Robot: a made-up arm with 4 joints. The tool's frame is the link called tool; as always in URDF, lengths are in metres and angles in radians. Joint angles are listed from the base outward.
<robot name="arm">
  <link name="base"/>
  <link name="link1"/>
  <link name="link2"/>
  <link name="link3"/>
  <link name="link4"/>
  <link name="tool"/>
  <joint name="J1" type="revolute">
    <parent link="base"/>
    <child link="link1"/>
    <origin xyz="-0.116 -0.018 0.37" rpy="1.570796 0 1.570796"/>
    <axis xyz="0 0 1"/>
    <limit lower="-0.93" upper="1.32"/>
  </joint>
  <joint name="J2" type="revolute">
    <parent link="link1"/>
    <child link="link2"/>
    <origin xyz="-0.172 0.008 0.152" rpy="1.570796 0 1.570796"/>
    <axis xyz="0 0 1"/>
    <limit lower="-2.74" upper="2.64"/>
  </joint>
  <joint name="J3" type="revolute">
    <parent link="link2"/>
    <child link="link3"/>
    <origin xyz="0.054 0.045 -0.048" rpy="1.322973 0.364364 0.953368"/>
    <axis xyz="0 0 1"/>
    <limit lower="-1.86" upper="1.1"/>
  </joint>
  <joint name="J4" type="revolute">
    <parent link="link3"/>
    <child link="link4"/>
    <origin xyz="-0.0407 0.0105 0.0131" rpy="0 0.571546 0"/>
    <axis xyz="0 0 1"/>
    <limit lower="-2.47" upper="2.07"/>
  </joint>
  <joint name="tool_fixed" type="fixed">
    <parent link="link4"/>
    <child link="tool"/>
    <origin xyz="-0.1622 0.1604 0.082" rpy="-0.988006 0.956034 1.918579"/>
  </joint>
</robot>
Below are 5 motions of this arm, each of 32 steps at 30 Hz.
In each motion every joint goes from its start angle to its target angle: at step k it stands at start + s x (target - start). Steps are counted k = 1, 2, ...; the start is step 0. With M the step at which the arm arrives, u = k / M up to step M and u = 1 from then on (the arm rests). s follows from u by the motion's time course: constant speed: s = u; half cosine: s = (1 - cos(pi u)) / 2; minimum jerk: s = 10 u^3 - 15 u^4 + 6 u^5.
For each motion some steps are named. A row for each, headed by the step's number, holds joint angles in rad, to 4 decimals.
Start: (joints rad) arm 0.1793 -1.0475 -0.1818 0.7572
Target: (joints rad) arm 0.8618 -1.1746 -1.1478 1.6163
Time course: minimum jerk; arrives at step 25
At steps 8, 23, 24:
8: 0.3093 -1.0717 -0.3658 0.9209
23: 0.8587 -1.1740 -1.1434 1.6124
24: 0.8614 -1.1745 -1.1472 1.6158

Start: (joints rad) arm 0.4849 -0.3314 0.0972 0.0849
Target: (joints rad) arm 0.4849 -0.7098 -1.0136 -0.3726
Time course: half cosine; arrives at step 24
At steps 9, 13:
9: 0.4849 -0.4482 -0.2457 -0.0563
13: 0.4849 -0.5453 -0.5307 -0.1737

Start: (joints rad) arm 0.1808 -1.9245 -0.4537 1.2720
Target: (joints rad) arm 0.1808 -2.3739 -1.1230 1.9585
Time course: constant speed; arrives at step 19
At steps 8, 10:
8: 0.1808 -2.1137 -0.7355 1.5611
10: 0.1808 -2.1610 -0.8060 1.6333

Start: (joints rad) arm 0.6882 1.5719 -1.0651 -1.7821
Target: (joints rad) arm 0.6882 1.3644 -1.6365 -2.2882
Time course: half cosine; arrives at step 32
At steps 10, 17, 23, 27, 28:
10: 0.6882 1.5258 -1.1921 -1.8946
17: 0.6882 1.4580 -1.3788 -2.0600
23: 0.6882 1.4023 -1.5320 -2.1957
27: 0.6882 1.3767 -1.6028 -2.2583
28: 0.6882 1.3723 -1.6148 -2.2689

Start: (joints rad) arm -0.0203 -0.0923 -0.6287 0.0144
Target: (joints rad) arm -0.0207 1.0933 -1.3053 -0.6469
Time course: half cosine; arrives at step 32
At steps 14, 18, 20, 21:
14: -0.0205 0.3849 -0.9010 -0.2517
18: -0.0205 0.6161 -1.0330 -0.3808
20: -0.0206 0.7274 -1.0965 -0.4428
21: -0.0206 0.7799 -1.1265 -0.4721

